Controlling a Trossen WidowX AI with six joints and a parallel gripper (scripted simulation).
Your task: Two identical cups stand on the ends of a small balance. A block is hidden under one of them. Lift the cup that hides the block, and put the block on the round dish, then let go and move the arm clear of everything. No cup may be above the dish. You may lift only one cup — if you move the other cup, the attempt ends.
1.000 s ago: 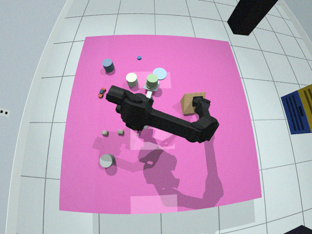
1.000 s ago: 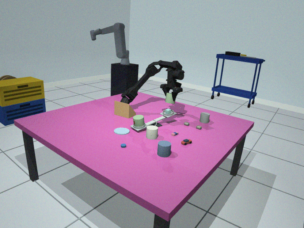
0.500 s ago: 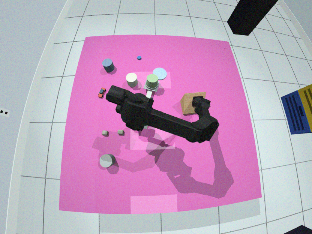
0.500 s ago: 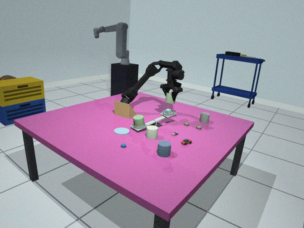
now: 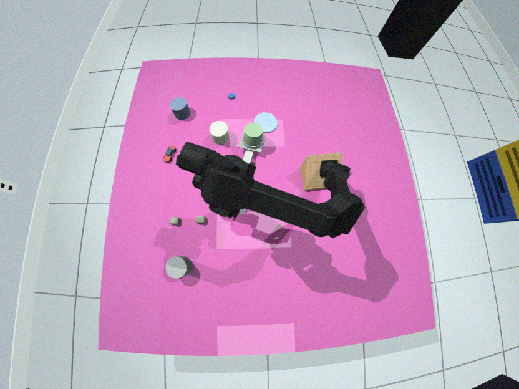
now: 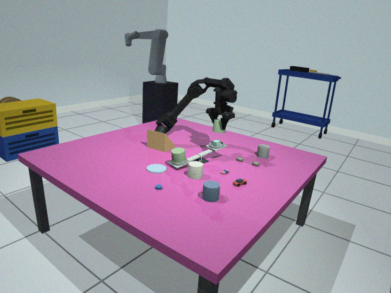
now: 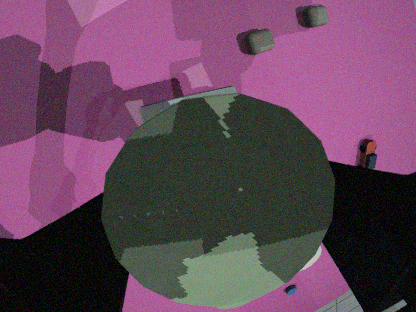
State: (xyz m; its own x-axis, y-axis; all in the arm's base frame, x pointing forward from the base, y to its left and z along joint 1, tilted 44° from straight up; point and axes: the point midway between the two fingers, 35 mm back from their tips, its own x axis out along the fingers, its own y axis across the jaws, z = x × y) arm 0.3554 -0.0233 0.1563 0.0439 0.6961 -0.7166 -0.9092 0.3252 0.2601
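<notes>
The pale teal block is 10 mm to the right of my gripper tip and 80 mm below it. From my gripper tip the other things lie so: pink-blue piece (140 mm ahead, 170 mm to the right, 170 mm below); then balance (40 mm behind, 130 mm to the right, 130 mm below); then grey cylinder (190 mm ahead, 200 mm to the left, 130 mm below).
</notes>
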